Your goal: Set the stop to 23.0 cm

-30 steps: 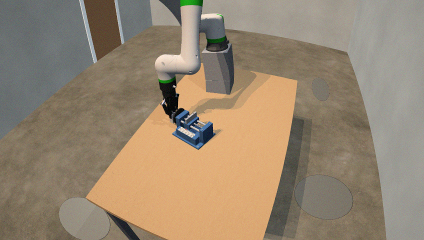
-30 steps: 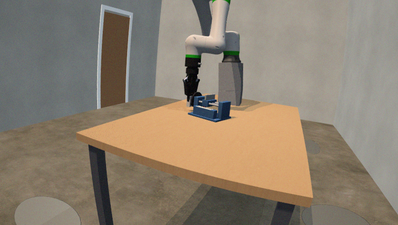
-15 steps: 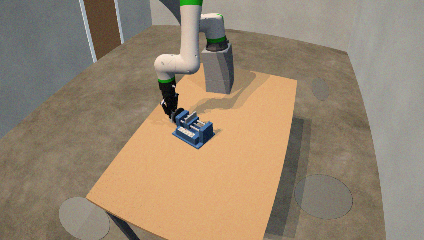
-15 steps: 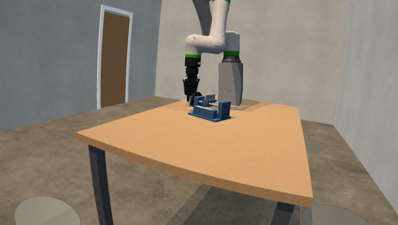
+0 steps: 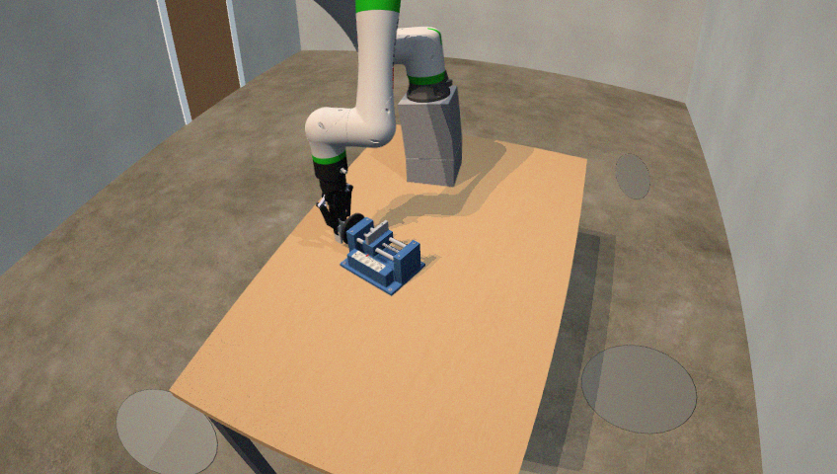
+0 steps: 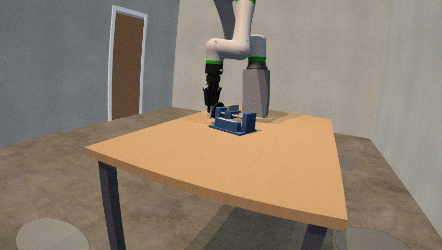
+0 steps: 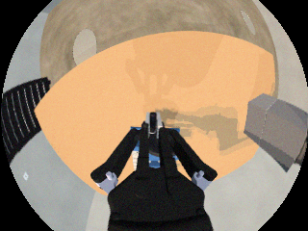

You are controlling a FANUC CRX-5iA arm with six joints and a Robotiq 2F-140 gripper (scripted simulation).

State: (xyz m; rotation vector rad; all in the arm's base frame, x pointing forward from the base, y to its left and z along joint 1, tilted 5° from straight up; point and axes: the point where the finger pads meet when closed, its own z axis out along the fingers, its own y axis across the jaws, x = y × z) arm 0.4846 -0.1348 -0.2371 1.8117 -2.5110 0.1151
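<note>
My gripper is now 2 cm to the right of the black handwheel and 1 cm above it. From my hand the other things lie so: grey stop plate 3 cm ahead, 13 cm to the left, 3 cm above.
</note>
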